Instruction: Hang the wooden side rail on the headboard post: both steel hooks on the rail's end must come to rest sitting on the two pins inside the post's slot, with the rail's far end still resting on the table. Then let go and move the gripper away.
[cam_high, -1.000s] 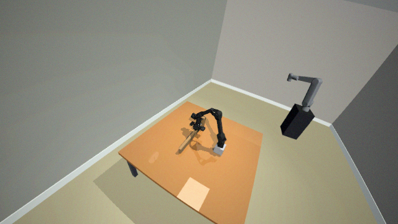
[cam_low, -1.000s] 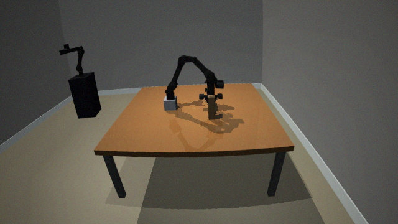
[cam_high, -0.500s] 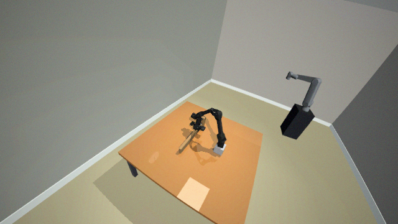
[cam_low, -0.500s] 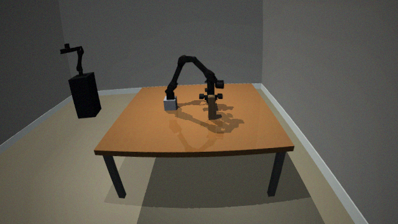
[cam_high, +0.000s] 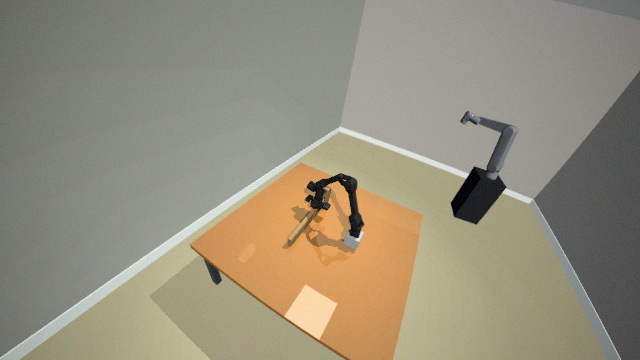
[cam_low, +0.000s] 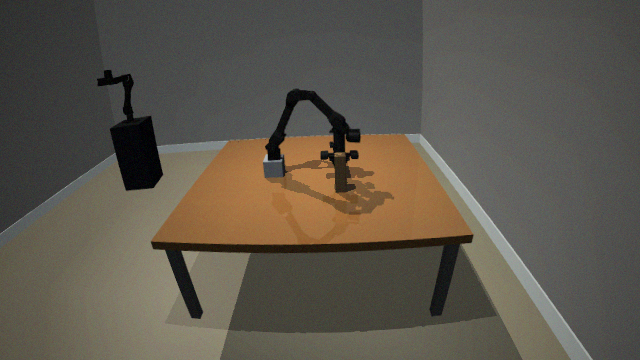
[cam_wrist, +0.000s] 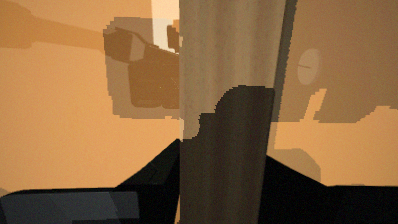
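Right now my gripper tip is 13 cm to the left of the headboard post, 4 cm below it and 2 cm past it.
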